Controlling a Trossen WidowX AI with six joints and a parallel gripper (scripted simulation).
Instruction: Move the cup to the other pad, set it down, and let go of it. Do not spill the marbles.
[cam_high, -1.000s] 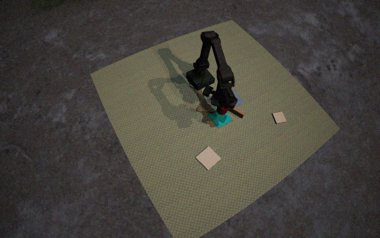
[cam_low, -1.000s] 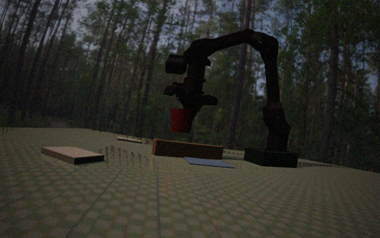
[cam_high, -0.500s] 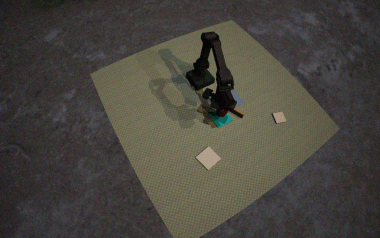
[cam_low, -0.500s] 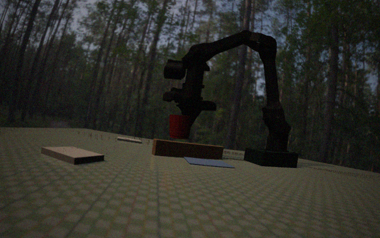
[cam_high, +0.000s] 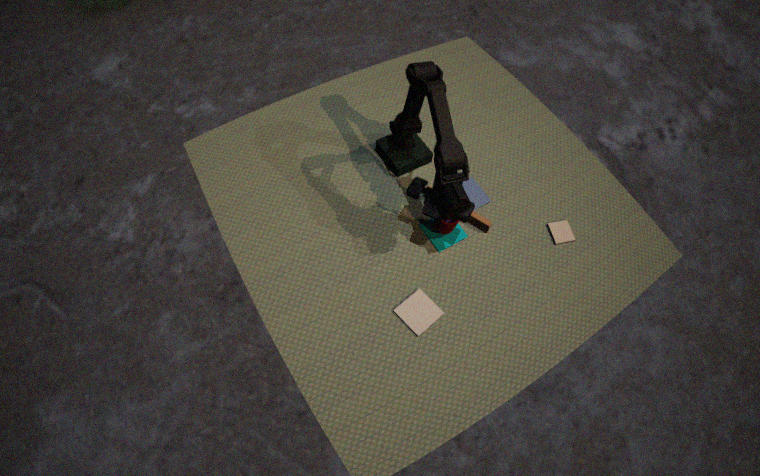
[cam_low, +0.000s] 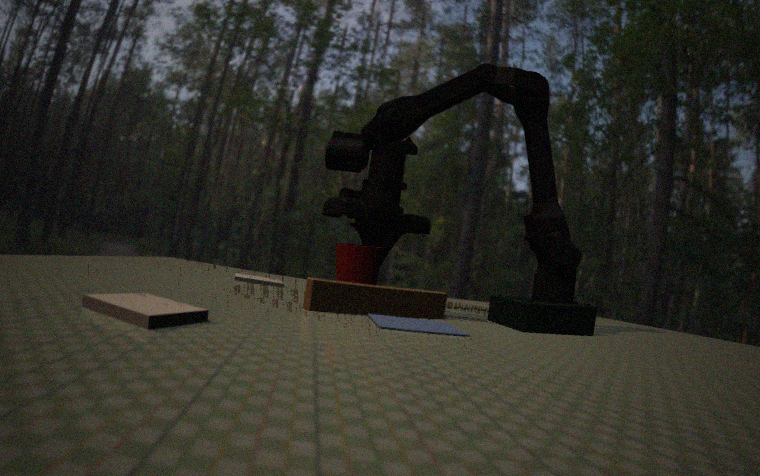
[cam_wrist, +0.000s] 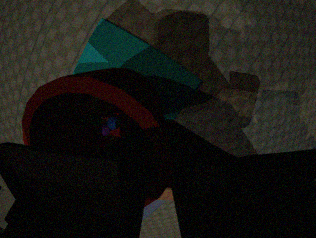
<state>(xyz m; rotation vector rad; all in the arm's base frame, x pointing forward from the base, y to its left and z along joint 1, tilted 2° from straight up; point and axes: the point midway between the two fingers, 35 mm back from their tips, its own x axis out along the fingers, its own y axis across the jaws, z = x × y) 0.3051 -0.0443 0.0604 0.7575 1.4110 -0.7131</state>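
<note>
My gripper tip is now 20 mm short of the teal pad, 20 mm to the right of it and 70 mm above it. Round my gripper tip: red cup 20 mm ahead, 20 mm to the left; blue-grey pad 60 mm behind, 160 mm to the left, 70 mm below; wooden bar 20 mm behind, 90 mm to the left, 50 mm below.
</note>
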